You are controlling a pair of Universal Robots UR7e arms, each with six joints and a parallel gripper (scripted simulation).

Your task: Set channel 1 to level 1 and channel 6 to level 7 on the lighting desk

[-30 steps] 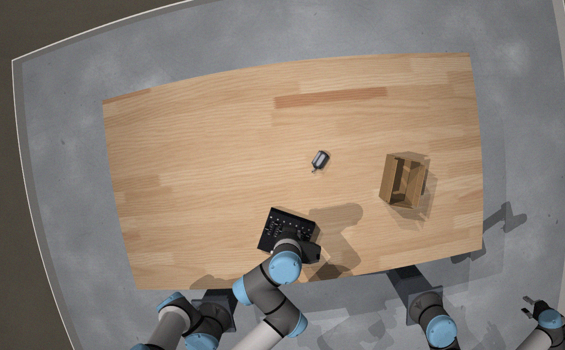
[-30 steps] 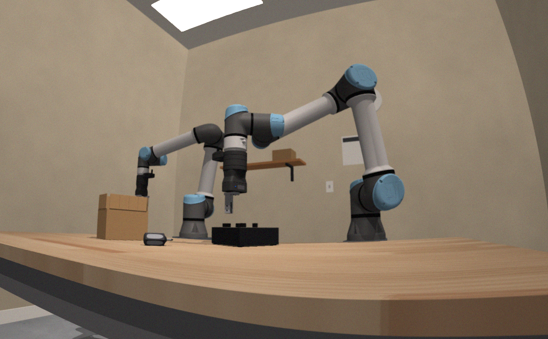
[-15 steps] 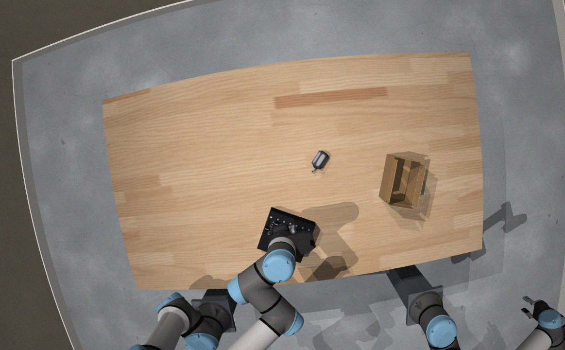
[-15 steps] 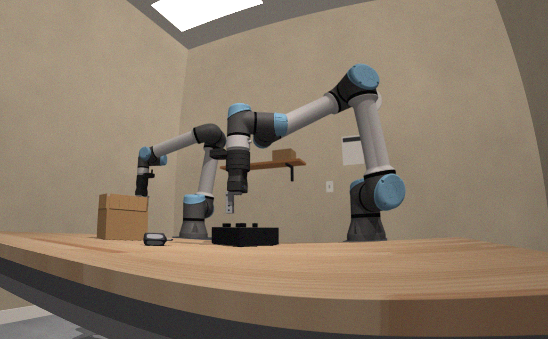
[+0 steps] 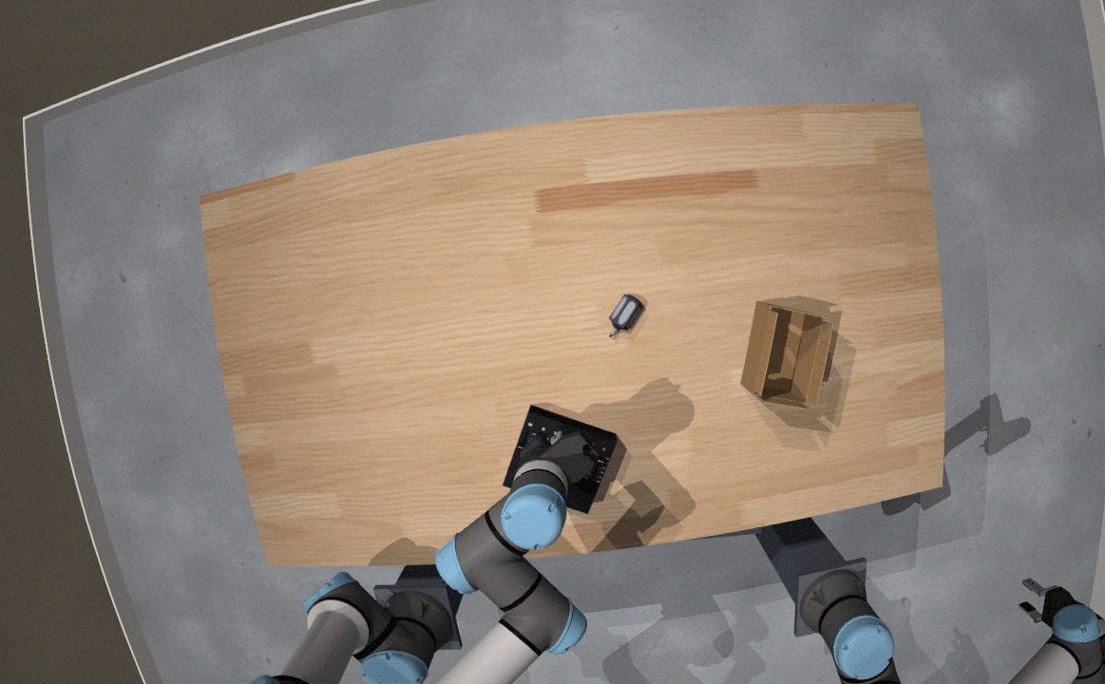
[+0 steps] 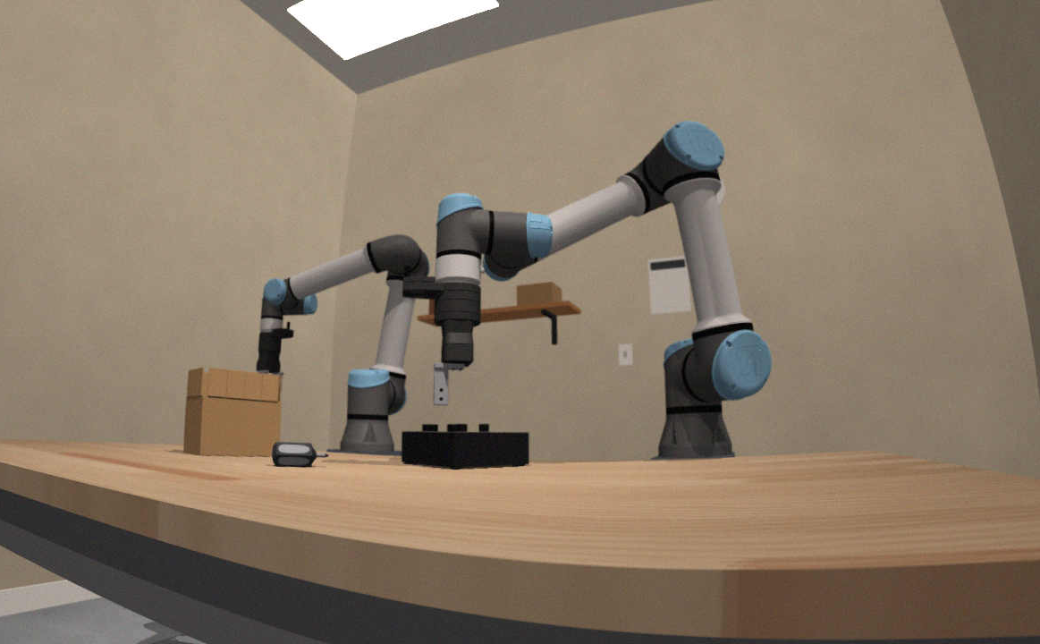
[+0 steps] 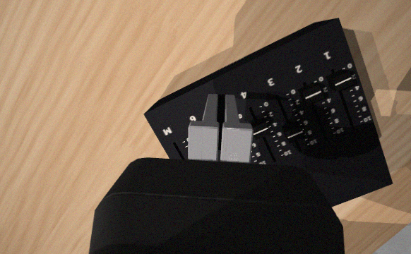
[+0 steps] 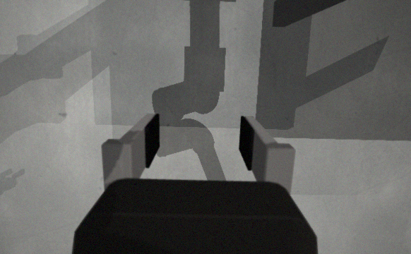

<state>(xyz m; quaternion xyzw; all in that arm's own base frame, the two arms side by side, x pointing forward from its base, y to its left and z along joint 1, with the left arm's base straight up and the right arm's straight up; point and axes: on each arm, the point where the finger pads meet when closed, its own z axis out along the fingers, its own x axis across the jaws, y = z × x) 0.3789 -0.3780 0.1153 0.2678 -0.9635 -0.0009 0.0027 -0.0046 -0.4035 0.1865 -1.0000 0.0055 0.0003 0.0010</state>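
Observation:
The channel 6 fader is 1 cm behind my left hand, 3 cm to the left of it and 5 cm below it. Round my left hand: channel 3 fader: 6 cm behind, 2 cm to the right, 5 cm below; channel 5 fader: 3 cm behind, 2 cm to the left, 5 cm below; channel 4 fader: 4 cm behind, 5 cm below.

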